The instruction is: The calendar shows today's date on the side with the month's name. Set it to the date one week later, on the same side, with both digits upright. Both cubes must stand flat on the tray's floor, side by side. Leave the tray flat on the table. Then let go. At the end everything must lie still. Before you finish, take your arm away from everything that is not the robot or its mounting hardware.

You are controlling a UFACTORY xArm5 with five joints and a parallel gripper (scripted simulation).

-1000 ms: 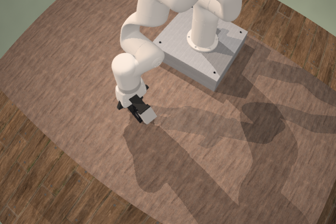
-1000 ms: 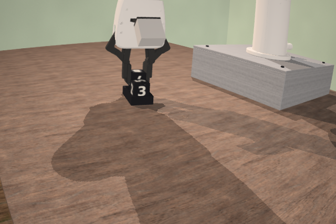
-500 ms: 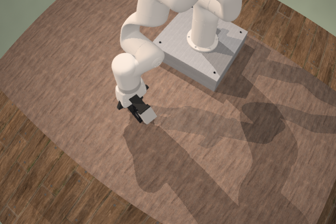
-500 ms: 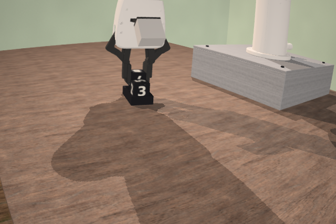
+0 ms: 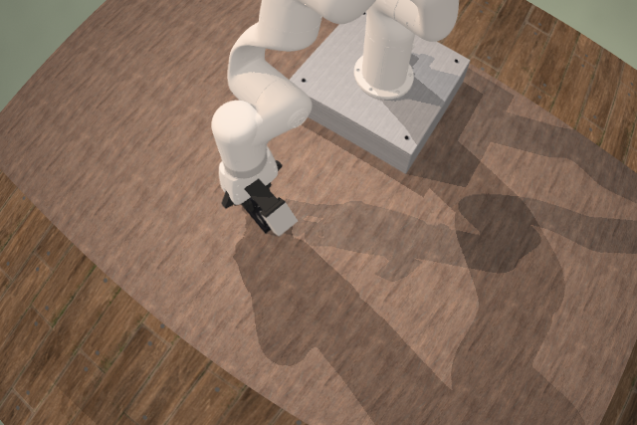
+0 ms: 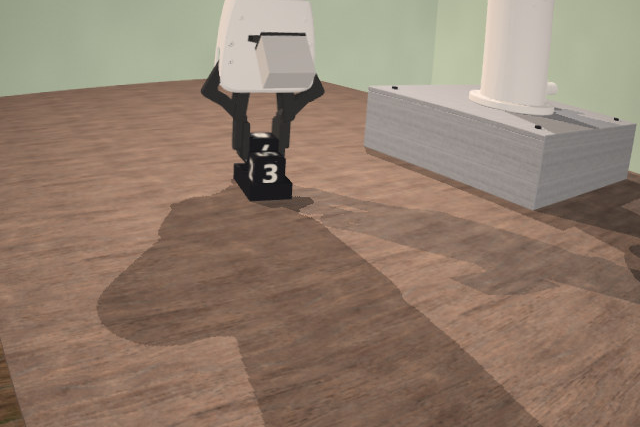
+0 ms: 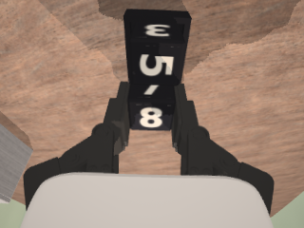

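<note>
Now: hand 1 cm short of the tray, 2 cm to the right of it and 4 cm above it. Round my hand: cube (1 cm ahead, 3 cm to the left, 2 cm below).
</note>
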